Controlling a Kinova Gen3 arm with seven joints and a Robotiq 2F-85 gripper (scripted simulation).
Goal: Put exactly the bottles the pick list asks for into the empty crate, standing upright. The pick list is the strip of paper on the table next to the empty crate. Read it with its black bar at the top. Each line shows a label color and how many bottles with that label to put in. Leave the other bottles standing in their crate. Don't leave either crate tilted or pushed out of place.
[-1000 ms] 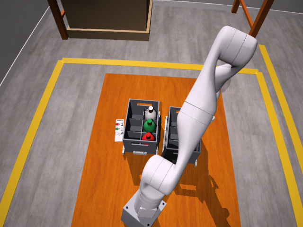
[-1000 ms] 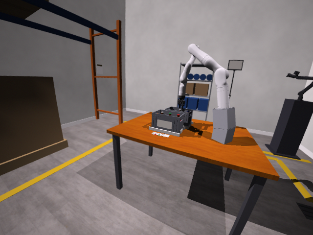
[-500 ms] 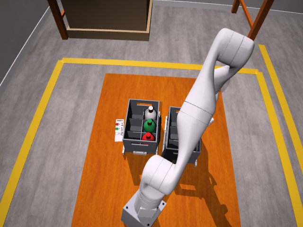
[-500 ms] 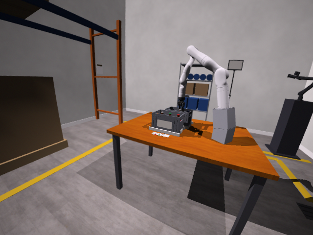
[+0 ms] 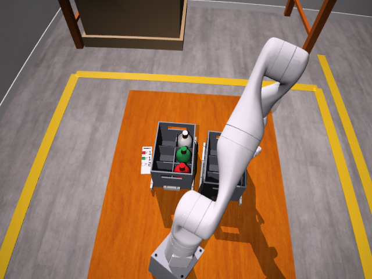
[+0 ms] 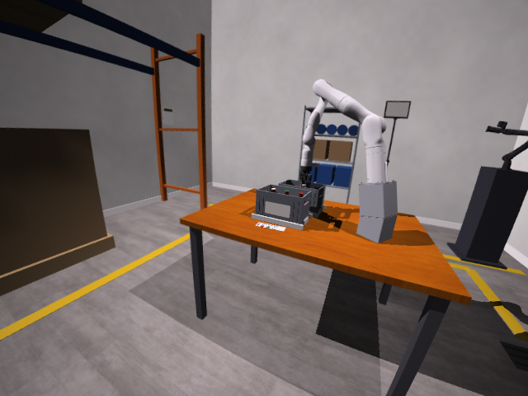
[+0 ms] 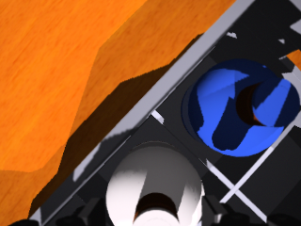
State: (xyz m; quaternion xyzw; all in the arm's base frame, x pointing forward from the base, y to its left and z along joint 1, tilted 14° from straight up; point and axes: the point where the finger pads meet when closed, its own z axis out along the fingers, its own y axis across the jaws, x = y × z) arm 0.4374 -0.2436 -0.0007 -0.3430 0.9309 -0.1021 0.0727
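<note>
Now: hand 9 cm past the blue bottle, 7 cm above it and 1 cm to the right of it. Round my hand: pick list 43 cm to the left, 15 cm below, 7 cm ahead; then green bottle 24 cm to the left, 7 cm below, 5 cm ahead; then red bottle 24 cm to the left, 7 cm below, 4 cm behind.
</note>
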